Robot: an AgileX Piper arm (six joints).
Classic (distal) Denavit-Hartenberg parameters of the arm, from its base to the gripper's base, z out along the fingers. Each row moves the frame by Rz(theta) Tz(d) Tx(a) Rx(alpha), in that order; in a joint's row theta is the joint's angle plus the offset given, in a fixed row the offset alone. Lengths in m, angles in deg.
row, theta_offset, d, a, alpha
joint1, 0, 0.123, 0, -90
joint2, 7.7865, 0, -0.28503, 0
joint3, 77.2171, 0, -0.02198, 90
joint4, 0, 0.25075, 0, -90
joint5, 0, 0, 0, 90
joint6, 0, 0.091, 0, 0
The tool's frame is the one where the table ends.
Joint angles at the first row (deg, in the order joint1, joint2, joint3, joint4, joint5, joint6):
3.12 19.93 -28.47 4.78 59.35 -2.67
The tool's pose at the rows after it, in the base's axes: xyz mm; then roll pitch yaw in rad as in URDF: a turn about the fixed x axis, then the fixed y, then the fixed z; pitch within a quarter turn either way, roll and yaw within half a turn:
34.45 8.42 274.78 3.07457 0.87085 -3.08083
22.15 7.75 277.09 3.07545 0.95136 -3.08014
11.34 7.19 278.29 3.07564 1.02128 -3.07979
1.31 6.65 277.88 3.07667 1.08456 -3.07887
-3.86 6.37 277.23 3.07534 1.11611 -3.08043
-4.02 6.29 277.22 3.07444 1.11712 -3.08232
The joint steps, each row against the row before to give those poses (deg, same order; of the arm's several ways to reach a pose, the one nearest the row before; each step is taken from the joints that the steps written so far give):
0.00 -5.65 0.00 0.00 0.05 0.00
0.00 -4.61 0.00 0.00 0.00 0.00
0.00 -4.01 0.00 0.03 0.00 0.00
0.00 -3.81 0.16 0.00 0.01 0.00
0.00 -1.98 0.11 0.00 0.07 0.05
0.00 -0.06 0.00 -0.05 -0.01 0.08

